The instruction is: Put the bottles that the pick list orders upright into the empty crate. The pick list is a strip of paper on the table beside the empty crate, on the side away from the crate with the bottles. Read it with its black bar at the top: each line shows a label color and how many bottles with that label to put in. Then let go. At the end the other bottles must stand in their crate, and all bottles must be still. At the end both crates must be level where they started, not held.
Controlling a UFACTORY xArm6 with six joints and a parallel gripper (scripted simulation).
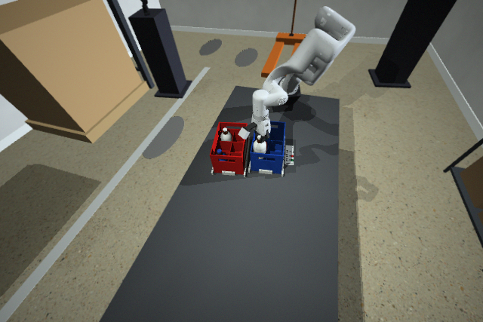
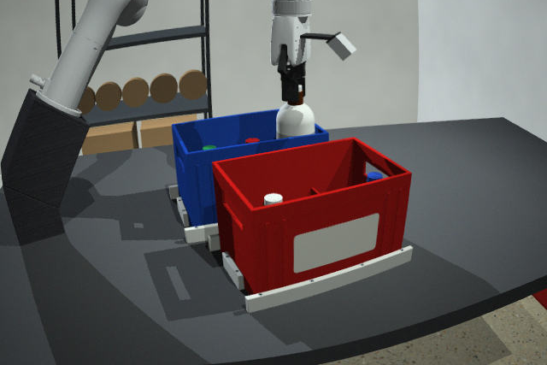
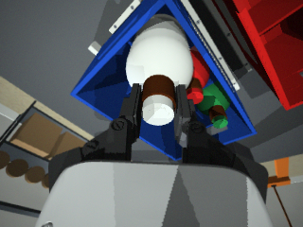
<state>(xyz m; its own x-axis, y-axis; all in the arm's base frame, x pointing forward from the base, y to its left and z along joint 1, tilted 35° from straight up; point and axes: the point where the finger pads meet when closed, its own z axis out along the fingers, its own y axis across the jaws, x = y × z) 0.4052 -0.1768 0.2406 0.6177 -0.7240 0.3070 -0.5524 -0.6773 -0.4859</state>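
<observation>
The white-capped bottle is 7 cm below my hand. From my hand the other things lie so: red-capped bottle: 17 cm below, 8 cm behind; blue crate: 17 cm below, 9 cm behind, 4 cm to the left; green-capped bottle: 17 cm below, 17 cm behind.
</observation>
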